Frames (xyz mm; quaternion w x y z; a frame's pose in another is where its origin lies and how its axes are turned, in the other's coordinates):
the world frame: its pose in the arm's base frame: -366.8 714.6 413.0 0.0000 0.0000 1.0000 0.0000
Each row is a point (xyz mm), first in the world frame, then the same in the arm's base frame.
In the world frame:
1: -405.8 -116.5 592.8
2: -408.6 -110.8 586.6
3: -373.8 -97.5 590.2
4: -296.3 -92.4 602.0
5: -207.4 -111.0 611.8
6: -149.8 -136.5 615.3
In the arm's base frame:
1: 39.0 598.1 -179.8
2: 41.8 603.8 -173.6
3: 7.0 617.1 -177.2
4: -70.5 622.2 -189.0
5: -159.4 603.6 -198.8
6: -217.0 578.1 -202.3

